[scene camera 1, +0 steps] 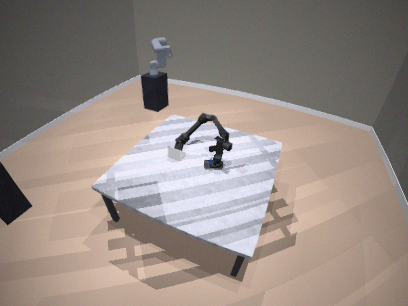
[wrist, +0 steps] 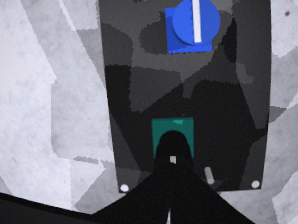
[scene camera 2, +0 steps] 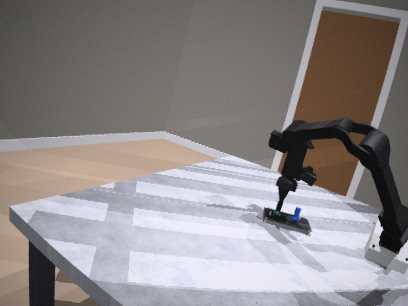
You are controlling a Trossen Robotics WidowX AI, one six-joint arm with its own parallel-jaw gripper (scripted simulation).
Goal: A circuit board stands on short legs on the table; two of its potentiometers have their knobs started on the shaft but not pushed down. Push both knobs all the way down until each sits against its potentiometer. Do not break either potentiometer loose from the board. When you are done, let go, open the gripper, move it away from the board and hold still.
Observation:
In view: my gripper (scene camera 2: 280,201) and a black knob (wrist: 173,147).
My gripper also shows in the wrist view (wrist: 173,172).

